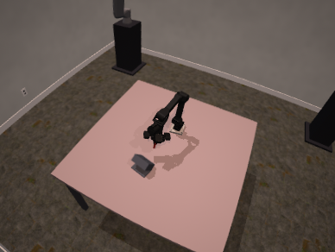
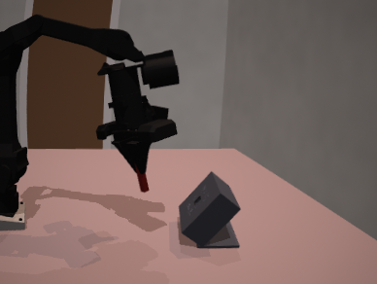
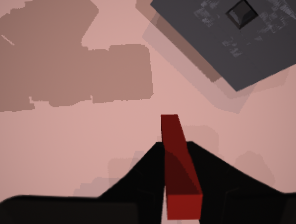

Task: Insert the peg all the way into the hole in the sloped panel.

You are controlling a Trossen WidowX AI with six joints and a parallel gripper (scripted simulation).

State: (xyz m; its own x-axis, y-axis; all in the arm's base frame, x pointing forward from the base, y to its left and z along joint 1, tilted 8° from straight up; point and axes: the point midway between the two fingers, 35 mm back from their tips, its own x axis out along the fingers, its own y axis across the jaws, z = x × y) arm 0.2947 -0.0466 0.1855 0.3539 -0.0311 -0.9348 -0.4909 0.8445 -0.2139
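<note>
Now: the red peg 10 mm ahead of my hand and 30 mm below it. The rest, counted from my hand: grey base plate (160 mm ahead, 30 mm to the right, 170 mm below).
</note>
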